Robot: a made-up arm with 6 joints. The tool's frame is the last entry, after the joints. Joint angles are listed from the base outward. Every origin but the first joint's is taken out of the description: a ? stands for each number. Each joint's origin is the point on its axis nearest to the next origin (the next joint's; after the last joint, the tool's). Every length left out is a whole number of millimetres.
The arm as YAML. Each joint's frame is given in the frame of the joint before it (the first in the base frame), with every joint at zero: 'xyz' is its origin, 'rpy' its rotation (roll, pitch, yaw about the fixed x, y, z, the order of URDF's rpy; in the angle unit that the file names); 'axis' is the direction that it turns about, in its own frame. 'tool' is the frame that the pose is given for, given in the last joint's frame.
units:
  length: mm
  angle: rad
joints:
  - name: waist
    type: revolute
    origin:
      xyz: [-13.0, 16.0, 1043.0]
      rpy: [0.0, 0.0, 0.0]
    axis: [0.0, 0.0, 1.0]
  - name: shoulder
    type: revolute
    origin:
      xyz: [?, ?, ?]
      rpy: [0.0, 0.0, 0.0]
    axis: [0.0, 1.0, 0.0]
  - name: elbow
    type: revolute
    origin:
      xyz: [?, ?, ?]
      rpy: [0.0, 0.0, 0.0]
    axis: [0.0, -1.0, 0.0]
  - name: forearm
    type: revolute
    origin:
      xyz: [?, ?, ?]
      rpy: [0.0, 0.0, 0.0]
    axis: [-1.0, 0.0, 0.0]
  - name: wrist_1
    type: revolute
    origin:
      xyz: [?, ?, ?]
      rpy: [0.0, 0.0, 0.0]
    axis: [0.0, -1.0, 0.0]
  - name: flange
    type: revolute
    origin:
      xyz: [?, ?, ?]
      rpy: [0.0, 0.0, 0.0]
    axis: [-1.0, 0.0, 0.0]
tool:
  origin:
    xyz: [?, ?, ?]
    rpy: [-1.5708, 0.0, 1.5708]
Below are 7 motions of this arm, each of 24 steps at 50 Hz.
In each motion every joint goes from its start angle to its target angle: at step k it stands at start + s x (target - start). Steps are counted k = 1, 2, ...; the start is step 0. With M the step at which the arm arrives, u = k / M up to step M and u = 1 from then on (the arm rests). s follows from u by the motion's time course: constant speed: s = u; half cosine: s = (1 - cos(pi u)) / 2; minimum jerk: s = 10 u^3 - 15 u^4 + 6 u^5.
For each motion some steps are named. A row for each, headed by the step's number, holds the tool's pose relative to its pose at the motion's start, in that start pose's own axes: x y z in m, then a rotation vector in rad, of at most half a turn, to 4 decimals.
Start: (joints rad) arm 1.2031 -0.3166 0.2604 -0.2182 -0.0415 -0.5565
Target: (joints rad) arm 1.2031 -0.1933 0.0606 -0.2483 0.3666 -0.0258
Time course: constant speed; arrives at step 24
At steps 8, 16, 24:
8: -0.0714 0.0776 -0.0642 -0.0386 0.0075 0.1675
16: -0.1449 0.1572 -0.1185 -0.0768 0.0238 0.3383
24: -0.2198 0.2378 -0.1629 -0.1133 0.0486 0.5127

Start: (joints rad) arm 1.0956 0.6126 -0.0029 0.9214 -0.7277 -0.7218
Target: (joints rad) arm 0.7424 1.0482 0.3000 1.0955 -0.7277 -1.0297
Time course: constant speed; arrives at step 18
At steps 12, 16, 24:
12: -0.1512 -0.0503 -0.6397 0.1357 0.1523 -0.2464
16: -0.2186 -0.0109 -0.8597 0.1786 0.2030 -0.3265
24: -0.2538 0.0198 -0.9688 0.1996 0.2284 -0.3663

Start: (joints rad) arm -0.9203 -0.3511 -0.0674 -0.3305 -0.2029 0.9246
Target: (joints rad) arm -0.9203 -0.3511 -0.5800 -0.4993 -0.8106 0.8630
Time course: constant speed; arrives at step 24
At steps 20, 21, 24:
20: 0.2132 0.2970 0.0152 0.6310 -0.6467 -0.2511
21: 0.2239 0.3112 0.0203 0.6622 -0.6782 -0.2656
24: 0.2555 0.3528 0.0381 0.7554 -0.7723 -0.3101

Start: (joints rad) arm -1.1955 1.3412 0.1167 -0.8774 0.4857 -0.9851
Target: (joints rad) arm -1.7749 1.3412 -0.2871 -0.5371 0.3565 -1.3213
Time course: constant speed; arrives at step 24
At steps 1, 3, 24:
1: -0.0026 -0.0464 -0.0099 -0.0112 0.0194 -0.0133
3: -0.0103 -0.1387 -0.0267 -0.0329 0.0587 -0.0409
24: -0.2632 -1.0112 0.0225 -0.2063 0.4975 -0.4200

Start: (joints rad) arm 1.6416 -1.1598 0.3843 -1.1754 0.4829 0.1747
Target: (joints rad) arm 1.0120 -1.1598 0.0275 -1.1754 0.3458 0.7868
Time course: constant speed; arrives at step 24
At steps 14, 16, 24:
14: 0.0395 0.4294 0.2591 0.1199 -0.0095 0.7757
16: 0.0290 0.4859 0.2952 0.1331 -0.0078 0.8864
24: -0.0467 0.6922 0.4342 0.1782 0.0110 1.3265

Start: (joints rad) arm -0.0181 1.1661 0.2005 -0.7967 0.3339 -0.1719
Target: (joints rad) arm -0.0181 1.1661 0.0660 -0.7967 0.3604 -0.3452
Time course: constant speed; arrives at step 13
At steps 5, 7, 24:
5: -0.0344 0.0190 0.0131 0.0183 0.0394 -0.0543
7: -0.0481 0.0264 0.0189 0.0249 0.0555 -0.0760
24: -0.0888 0.0478 0.0381 0.0422 0.1048 -0.1404

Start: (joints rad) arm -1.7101 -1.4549 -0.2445 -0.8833 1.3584 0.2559
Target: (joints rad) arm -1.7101 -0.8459 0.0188 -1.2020 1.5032 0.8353
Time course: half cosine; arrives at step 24
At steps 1, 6, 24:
1: 0.0009 0.0040 -0.0006 0.0007 0.0014 0.0033
6: 0.0262 0.1391 -0.0156 0.0254 0.0484 0.1145
24: -0.0095 0.9856 0.0588 0.2170 0.2932 0.8257

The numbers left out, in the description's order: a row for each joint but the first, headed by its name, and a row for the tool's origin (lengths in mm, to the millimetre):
shoulder: 11.0 32.0 0.0
elbow: 11.0 0.0 1647.0
forearm: 798.0 0.0 17.0
wrist_1: 0.0 -165.0 24.0
flange: 11.0 0.0 13.0
tool: 0.0 23.0 13.0

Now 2 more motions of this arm.
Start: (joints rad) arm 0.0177 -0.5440 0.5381 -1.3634 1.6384 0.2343
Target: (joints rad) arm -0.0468 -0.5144 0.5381 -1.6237 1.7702 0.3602
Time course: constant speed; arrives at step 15
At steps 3, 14, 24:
3: -0.0078 0.0090 0.0147 -0.0206 0.0464 0.0354
14: -0.0356 0.0423 0.0661 -0.0895 0.2203 0.1713
24: -0.0381 0.0454 0.0705 -0.0953 0.2364 0.1841

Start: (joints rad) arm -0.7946 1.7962 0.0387 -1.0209 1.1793 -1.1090
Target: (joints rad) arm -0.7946 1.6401 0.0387 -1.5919 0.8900 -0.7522
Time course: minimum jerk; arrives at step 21
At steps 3, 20, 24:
3: 0.0053 -0.0002 0.0025 -0.0077 0.0093 0.0003
20: 0.2297 -0.0019 0.1144 -0.1866 0.4350 -0.0732
24: 0.2299 -0.0019 0.1145 -0.1866 0.4354 -0.0733

